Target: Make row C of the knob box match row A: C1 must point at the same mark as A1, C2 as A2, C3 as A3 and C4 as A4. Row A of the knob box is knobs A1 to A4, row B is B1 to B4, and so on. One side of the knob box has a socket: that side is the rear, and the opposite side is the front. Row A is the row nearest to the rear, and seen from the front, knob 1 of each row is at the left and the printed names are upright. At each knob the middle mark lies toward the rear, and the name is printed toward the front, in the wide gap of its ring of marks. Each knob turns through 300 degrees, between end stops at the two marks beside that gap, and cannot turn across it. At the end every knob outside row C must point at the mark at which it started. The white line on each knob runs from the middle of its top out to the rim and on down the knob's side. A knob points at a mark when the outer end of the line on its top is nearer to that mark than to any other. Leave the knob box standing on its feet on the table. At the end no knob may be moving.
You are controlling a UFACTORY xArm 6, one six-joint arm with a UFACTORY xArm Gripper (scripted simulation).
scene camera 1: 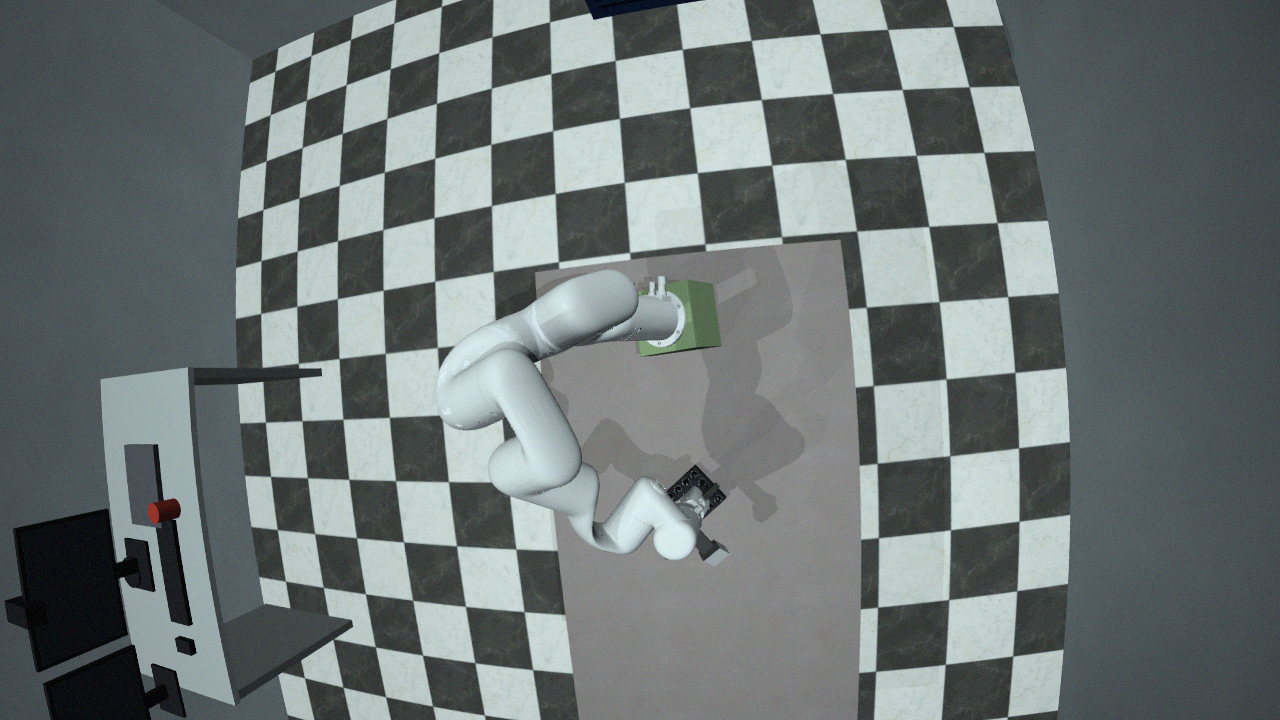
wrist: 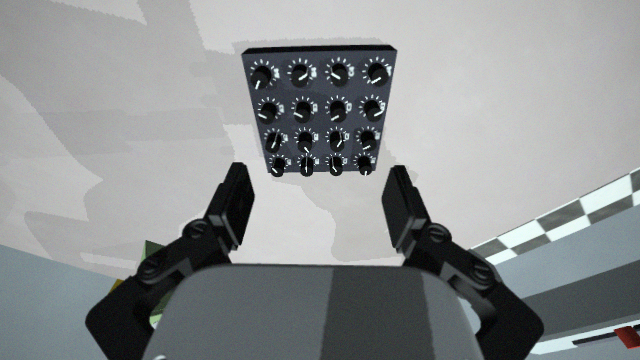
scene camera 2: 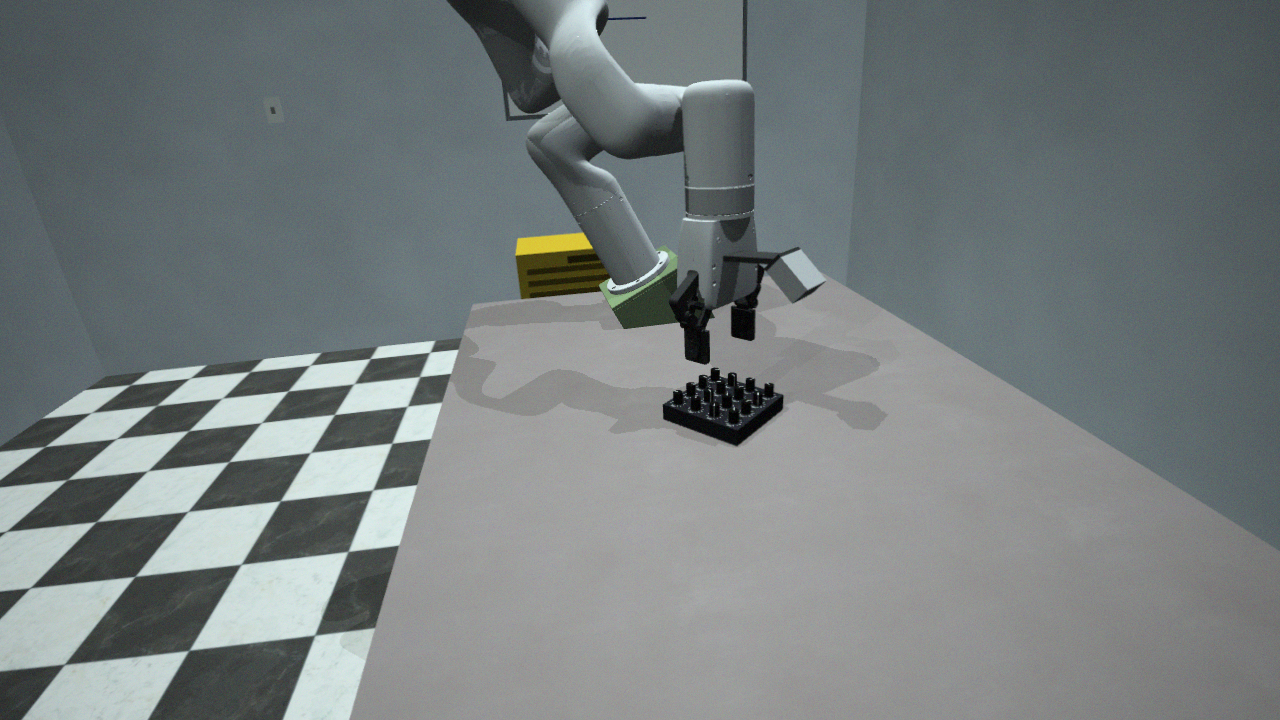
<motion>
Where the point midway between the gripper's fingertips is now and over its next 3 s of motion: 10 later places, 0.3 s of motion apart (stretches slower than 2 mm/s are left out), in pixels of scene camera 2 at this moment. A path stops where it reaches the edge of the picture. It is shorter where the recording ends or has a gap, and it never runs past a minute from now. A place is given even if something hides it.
My gripper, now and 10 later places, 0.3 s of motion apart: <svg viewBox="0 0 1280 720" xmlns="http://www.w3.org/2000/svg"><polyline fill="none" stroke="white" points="721,349 721,349 717,348 707,346 696,344 688,341 685,341 694,342 723,350 726,358 726,360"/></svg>
</motion>
